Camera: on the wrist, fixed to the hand. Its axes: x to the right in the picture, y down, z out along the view.
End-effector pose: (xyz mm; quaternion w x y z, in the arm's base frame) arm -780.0 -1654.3 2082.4 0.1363 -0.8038 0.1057 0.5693
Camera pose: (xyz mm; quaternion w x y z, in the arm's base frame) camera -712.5 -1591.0 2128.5 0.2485 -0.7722 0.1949 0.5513
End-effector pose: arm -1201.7 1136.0 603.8 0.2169 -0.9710 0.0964 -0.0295
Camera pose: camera -1213.7 1194.8 687.9 0.3580 -0.9277 0.0988 -0.0384
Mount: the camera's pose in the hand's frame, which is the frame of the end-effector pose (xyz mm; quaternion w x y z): -22.2 -86.0 -52.8 0.9891 0.1472 -0.0032 0.0087
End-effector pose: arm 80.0 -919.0 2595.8 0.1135 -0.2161 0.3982 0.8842
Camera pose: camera 147.0 -902.9 2518.8 0.1377 -0.1907 0.5255 0.8176
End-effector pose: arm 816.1 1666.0 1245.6 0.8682 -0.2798 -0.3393 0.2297
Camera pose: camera 857.2 1572.0 1258.2 0.8968 -0.1512 -0.3021 0.2856
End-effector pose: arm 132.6 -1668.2 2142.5 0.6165 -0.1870 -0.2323 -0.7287
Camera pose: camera 52.4 -1668.9 2077.4 0.6429 -0.0986 -0.3374 -0.6806
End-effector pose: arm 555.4 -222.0 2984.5 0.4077 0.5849 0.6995 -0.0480
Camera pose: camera 454.1 -237.3 2998.2 0.3198 0.6445 0.6784 -0.1488
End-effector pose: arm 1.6 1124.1 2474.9 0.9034 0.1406 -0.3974 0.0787
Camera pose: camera 45.3 1058.6 2408.0 0.8709 0.2688 -0.3856 0.1437
